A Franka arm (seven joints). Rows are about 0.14 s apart.
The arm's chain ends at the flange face. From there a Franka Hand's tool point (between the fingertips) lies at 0.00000 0.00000 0.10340 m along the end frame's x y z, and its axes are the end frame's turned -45 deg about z.
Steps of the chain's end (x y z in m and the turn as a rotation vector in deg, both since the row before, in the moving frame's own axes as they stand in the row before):
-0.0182 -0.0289 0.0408 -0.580 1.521 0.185
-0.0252 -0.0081 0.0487 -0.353 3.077 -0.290
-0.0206 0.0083 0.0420 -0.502 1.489 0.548
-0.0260 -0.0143 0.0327 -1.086 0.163 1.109
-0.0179 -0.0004 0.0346 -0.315 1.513 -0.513
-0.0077 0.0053 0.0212 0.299 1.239 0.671
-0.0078 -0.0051 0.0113 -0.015 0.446 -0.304
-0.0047 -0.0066 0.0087 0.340 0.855 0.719
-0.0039 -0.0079 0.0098 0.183 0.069 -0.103
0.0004 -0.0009 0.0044 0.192 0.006 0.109
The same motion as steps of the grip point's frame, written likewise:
0.0088 -0.0306 0.0408 -1.486 0.665 0.185
-0.0086 -0.0192 0.0485 -2.425 1.926 -0.290
-0.0192 -0.0062 0.0420 -1.408 0.698 0.548
-0.0095 -0.0269 0.0327 -0.883 -0.653 1.109
-0.0108 -0.0106 0.0346 -1.293 0.847 -0.513
-0.0072 -0.0005 0.0212 -0.665 1.088 0.671
-0.0014 -0.0085 0.0113 -0.326 0.305 -0.304
0.0029 -0.0073 0.0087 -0.364 0.845 0.719
0.0031 -0.0085 0.0098 0.081 0.178 -0.103
0.0012 -0.0006 0.0044 0.132 0.140 0.109

